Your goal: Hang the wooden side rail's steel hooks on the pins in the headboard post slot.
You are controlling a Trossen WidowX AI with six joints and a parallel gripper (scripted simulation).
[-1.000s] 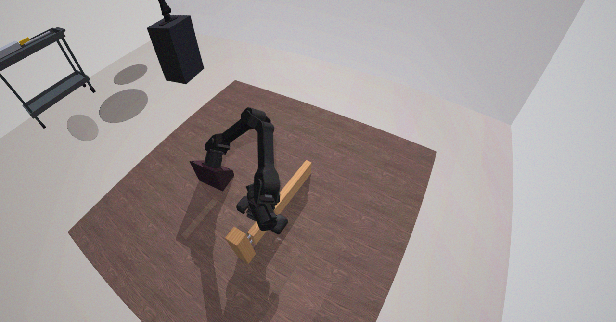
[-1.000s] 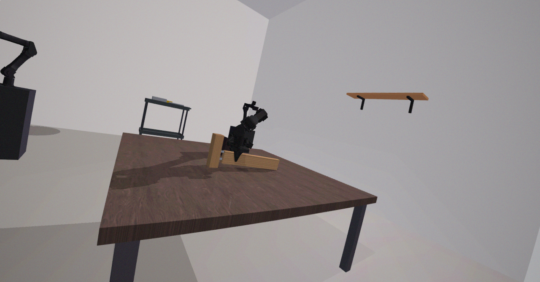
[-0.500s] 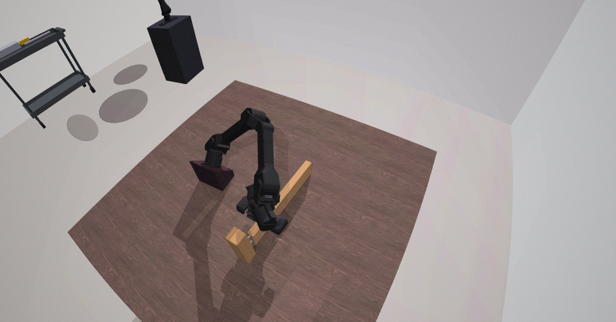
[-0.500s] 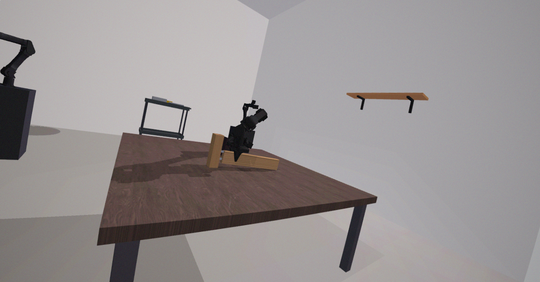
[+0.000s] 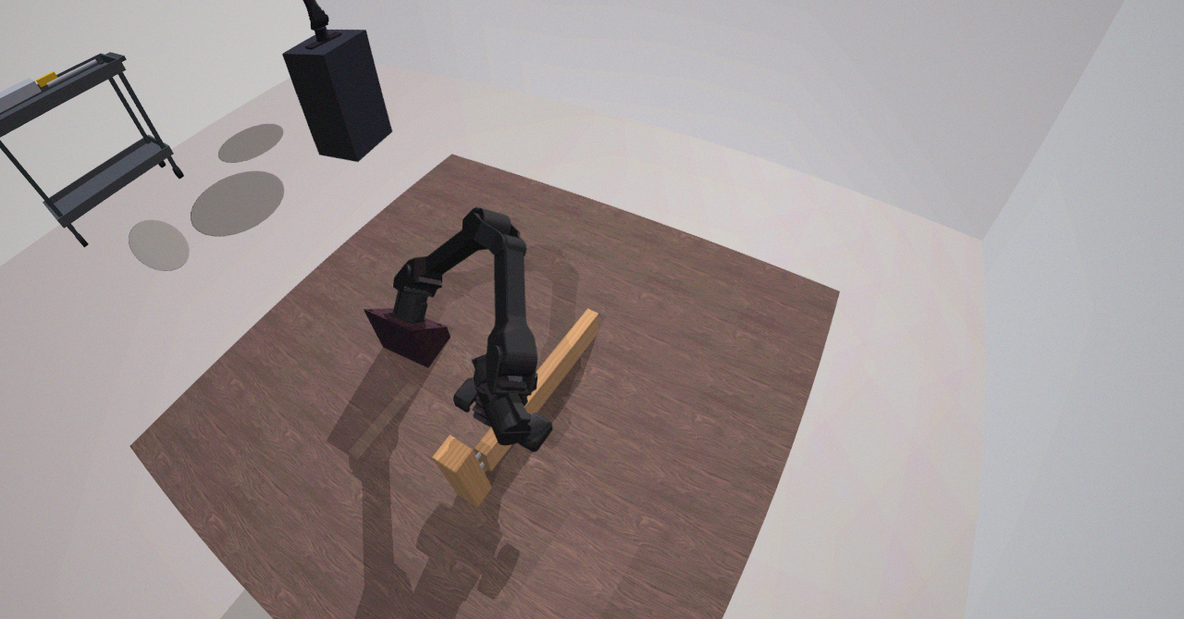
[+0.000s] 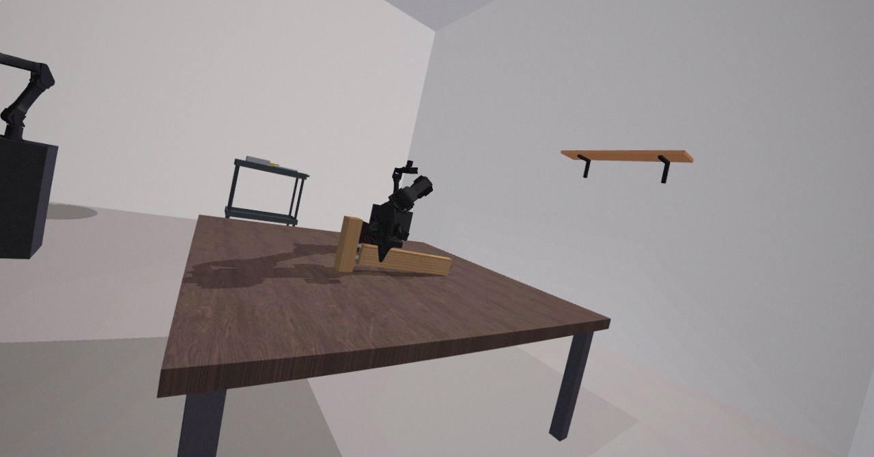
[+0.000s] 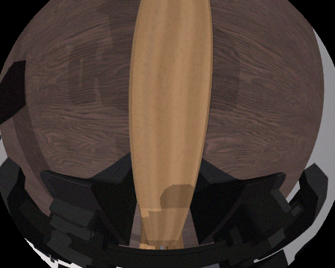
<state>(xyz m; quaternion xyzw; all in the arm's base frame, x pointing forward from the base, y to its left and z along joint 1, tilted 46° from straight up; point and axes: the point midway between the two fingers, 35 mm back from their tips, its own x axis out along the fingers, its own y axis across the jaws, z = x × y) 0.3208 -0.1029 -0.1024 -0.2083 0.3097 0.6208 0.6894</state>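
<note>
Now: the headboard post 2 cm behind my gripper tip, 12 cm to the right of it and 4 cm above it.
</note>
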